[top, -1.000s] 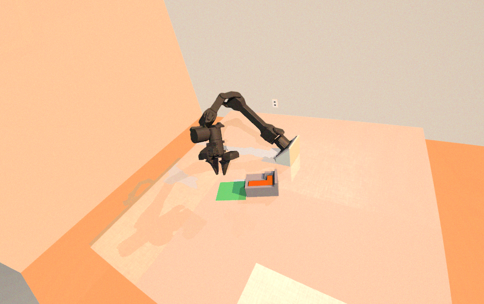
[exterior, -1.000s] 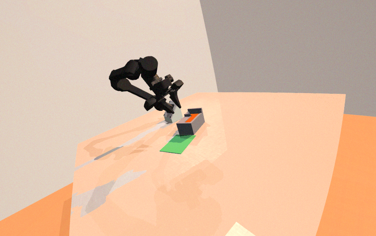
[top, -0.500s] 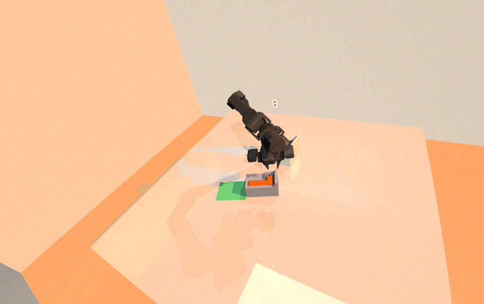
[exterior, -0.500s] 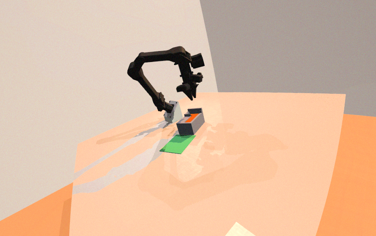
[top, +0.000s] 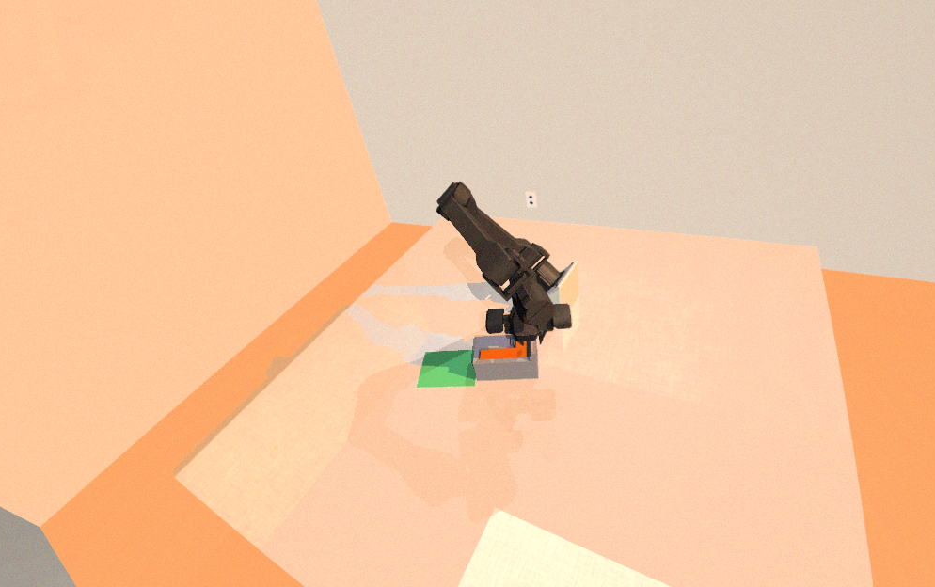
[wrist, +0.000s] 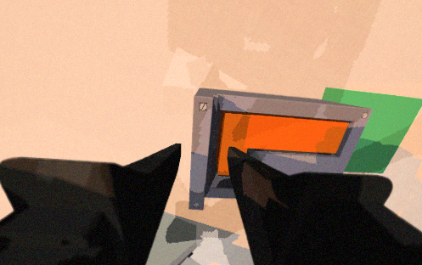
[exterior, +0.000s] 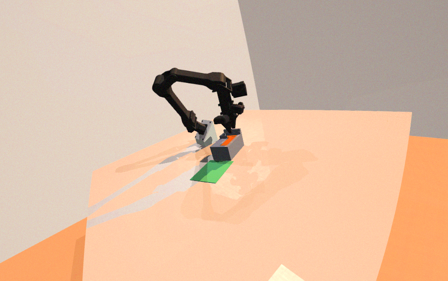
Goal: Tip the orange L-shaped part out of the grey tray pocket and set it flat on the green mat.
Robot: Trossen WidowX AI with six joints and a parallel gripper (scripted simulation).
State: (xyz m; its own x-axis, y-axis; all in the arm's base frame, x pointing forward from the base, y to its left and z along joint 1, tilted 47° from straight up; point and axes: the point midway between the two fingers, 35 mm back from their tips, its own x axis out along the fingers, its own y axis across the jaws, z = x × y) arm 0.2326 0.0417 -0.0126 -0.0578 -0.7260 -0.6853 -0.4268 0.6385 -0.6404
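My gripper tip is now 2 cm short of the orange L-shaped part, 5 cm to the left of it and 3 cm above it. From my gripper tip the other things lie so: green mat: 9 cm ahead, 20 cm to the right, 9 cm below.
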